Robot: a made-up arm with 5 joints.
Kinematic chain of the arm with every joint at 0, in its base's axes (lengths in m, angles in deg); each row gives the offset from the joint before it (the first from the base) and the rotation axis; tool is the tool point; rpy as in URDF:
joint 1: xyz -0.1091 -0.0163 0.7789 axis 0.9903 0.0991 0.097
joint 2: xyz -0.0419 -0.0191 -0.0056 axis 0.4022 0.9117 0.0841
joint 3: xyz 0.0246 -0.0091 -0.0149 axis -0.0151 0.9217 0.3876
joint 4: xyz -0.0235 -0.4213 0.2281 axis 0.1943 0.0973 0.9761
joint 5: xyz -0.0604 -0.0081 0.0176 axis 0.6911 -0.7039 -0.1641
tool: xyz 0.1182 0.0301 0.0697 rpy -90 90 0
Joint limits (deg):
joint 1: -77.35..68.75
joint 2: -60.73..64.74
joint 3: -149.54..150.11
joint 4: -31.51..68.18
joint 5: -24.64..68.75
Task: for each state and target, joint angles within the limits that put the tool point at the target. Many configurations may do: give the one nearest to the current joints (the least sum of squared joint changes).
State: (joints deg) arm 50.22 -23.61 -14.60 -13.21 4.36
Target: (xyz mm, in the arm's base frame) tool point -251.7 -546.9 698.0
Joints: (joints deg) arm 50.58 -20.78 -10.03 -14.74 9.84
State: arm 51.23 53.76 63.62 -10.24 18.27
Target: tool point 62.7 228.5 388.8
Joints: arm 56.52 55.62 64.05 4.16 -15.84
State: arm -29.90 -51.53 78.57 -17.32 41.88
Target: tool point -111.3 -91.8 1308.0
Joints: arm -17.25 -60.73 53.59 -4.23 0.85
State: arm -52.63 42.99 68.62 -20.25 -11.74
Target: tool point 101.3 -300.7 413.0
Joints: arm -18.68 47.29 81.34 -13.22 -16.43
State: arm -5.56 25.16 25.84 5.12 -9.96
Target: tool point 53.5 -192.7 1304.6
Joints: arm -39.99 1.24 26.54 4.05 33.44
